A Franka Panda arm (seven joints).
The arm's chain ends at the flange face. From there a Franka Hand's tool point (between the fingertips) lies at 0.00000 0.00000 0.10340 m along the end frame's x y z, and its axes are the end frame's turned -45 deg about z.
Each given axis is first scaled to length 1.
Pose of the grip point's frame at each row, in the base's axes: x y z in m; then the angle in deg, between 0 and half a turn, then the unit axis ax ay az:
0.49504 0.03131 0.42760 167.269 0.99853 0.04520 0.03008
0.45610 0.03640 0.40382 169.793 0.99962 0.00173 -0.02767
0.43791 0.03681 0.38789 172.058 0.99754 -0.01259 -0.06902
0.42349 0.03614 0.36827 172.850 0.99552 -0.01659 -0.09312
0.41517 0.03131 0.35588 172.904 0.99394 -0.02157 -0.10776
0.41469 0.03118 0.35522 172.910 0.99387 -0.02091 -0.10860
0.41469 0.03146 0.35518 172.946 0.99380 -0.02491 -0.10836
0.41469 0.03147 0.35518 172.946 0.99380 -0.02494 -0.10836
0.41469 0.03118 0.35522 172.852 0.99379 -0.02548 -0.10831
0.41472 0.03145 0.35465 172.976 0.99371 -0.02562 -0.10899
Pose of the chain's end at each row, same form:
0.48788 0.05379 0.52827 169.559 0.93791 -0.33967 0.07034
0.46174 0.05473 0.50543 169.359 0.92451 -0.38107 0.00862
0.45226 0.05088 0.48932 169.635 0.91834 -0.39404 -0.03726
0.44280 0.04863 0.46908 169.307 0.91559 -0.39725 -0.06227
0.43751 0.04353 0.45610 168.714 0.91271 -0.40147 -0.07605
0.43719 0.04340 0.45540 168.682 0.91292 -0.40084 -0.07685
0.43719 0.04352 0.45538 168.726 0.91130 -0.40452 -0.07675
0.43719 0.04353 0.45538 168.726 0.91129 -0.40454 -0.07675
0.43719 0.04340 0.45540 168.641 0.91110 -0.40505 -0.07639
0.43736 0.04344 0.45483 168.726 0.91097 -0.40515 -0.07744

